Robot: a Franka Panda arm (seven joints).
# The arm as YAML. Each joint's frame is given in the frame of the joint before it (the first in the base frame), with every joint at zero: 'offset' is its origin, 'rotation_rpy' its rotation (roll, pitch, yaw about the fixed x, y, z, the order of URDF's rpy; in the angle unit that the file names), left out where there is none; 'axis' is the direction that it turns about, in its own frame. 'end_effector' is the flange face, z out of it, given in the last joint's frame.
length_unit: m
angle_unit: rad
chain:
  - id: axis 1
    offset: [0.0, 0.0, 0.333]
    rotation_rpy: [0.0, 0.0, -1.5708]
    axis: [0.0, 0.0, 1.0]
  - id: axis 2
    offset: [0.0, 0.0, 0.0]
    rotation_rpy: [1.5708, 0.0, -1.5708]
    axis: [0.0, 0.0, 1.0]
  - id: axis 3
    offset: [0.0, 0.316, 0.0]
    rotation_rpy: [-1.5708, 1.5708, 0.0]
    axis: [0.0, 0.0, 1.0]
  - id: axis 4
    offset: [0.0, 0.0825, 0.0]
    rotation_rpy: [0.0, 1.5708, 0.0]
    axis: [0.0, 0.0, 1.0]
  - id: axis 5
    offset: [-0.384, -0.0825, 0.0]
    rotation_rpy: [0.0, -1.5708, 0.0]
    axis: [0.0, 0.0, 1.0]
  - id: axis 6
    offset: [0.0, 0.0, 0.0]
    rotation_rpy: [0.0, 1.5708, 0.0]
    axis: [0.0, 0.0, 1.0]
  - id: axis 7
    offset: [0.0, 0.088, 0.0]
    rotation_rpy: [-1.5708, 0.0, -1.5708]
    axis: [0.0, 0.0, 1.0]
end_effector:
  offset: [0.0, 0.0, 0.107]
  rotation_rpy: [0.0, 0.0, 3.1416]
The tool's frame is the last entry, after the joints.
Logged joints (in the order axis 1, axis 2, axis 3, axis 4, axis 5, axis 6, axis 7), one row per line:
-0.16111 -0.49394 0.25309 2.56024 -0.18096 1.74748 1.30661
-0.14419 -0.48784 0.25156 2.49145 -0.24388 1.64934 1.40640
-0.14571 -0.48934 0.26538 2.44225 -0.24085 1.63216 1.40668
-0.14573 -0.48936 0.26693 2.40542 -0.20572 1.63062 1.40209
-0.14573 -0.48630 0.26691 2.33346 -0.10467 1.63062 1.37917
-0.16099 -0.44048 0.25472 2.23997 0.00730 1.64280 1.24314
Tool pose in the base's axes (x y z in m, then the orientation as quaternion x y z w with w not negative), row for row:
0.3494 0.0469 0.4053 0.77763 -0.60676 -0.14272 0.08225
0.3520 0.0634 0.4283 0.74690 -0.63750 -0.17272 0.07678
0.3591 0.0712 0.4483 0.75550 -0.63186 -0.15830 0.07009
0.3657 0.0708 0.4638 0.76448 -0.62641 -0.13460 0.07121
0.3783 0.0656 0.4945 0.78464 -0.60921 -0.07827 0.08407
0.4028 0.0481 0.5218 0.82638 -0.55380 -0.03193 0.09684
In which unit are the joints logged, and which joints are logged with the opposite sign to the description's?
The joints are logged in radians. Opposite sign: axis 4, axis 5.
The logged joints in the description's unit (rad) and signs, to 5 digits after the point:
-0.16111 -0.49394 0.25309 -2.56024 0.18096 1.74748 1.30661
-0.14419 -0.48784 0.25156 -2.49145 0.24388 1.64934 1.40640
-0.14571 -0.48934 0.26538 -2.44225 0.24085 1.63216 1.40668
-0.14573 -0.48936 0.26693 -2.40542 0.20572 1.63062 1.40209
-0.14573 -0.48630 0.26691 -2.33346 0.10467 1.63062 1.37917
-0.16099 -0.44048 0.25472 -2.23997 -0.00730 1.64280 1.24314

